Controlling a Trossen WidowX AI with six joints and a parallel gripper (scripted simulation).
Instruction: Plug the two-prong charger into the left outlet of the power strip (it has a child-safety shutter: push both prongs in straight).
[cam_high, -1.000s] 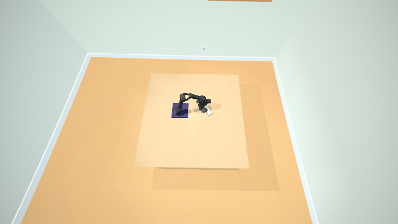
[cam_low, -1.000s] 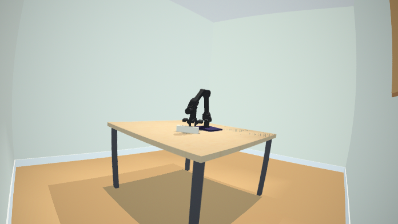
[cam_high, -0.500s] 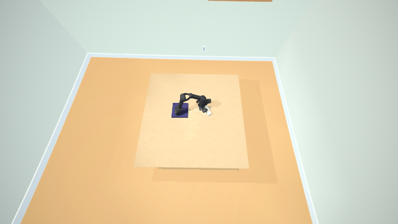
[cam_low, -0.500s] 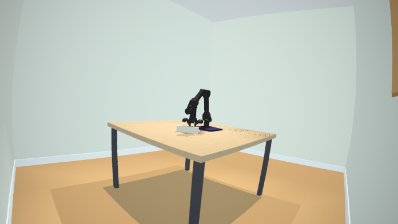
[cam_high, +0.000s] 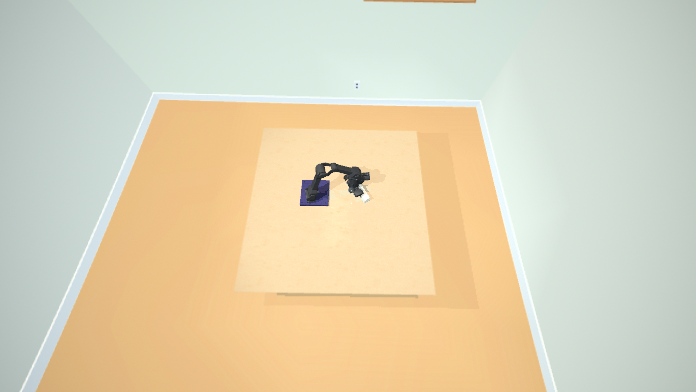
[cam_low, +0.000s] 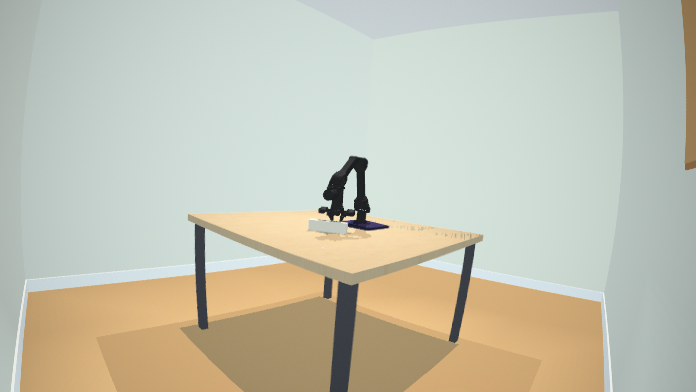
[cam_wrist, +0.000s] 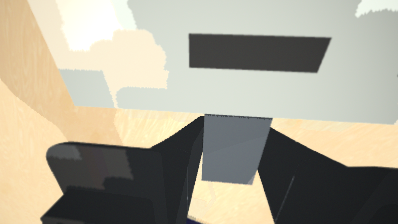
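The two-prong charger lies 20 mm ahead of my gripper tip, 10 mm to the left of it and 10 mm above it.
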